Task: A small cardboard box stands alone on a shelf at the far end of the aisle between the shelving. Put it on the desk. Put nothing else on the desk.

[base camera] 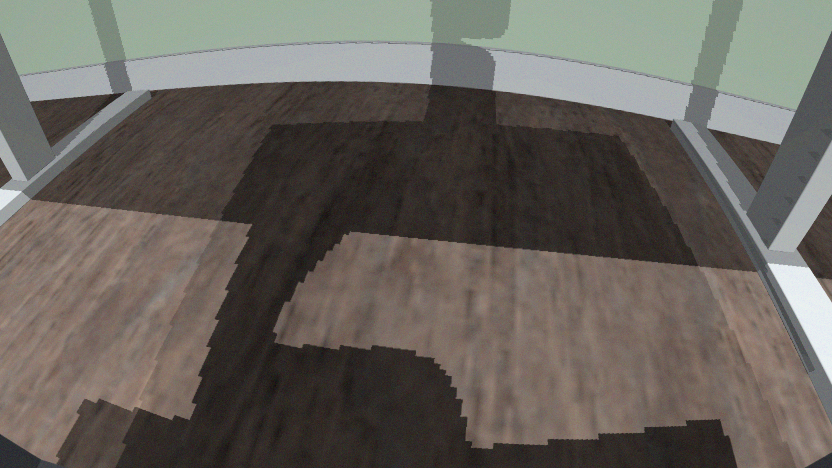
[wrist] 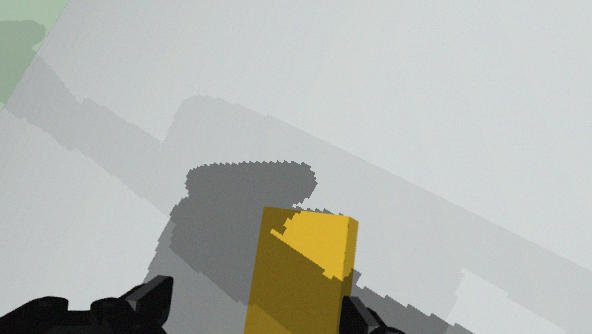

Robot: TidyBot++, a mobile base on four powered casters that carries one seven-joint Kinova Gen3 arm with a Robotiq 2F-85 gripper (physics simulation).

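Places are measured from the arm's base along level axes (x ahead, y left, z up), in centimetres.
Where they show: gripper, between the fingertips: (wrist: pixel 256 306).
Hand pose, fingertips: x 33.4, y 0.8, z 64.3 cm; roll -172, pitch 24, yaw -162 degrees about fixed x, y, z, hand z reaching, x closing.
After its pixels a point has its place.
The small box (wrist: pixel 300 260) @(x 33.5, y -1.4, z 59.8 cm), plain yellow in this picture, stands on the pale desk top (wrist: pixel 425 90) @(x 30.6, y -17.0, z 55.3 cm) in the wrist view; its lower part is cut off by the frame's bottom edge. My gripper (wrist: pixel 256 306) @(x 33.4, y 0.8, z 64.3 cm) is open and nothing is held between its fingers. The left finger is well apart from the box. The right finger overlaps the box's right edge in the picture; whether it touches cannot be told. The box and gripper do not show in the base camera view.
In the base camera view, grey metal legs with foot bars stand at the left (base camera: pixel 87 139) @(x 74.9, y 67.8, z -37.7 cm) and right (base camera: pixel 798 157) @(x 48.4, y -47.8, z -24.6 cm). Between them is a wooden floor (base camera: pixel 523 325) @(x 36.7, y -10.1, z -39.6 cm) with dark shadows. A green wall (base camera: pixel 290 20) @(x 99.6, y 27.2, z -25.7 cm) with a pale skirting board (base camera: pixel 279 64) @(x 98.6, y 30.3, z -35.3 cm) runs across the back.
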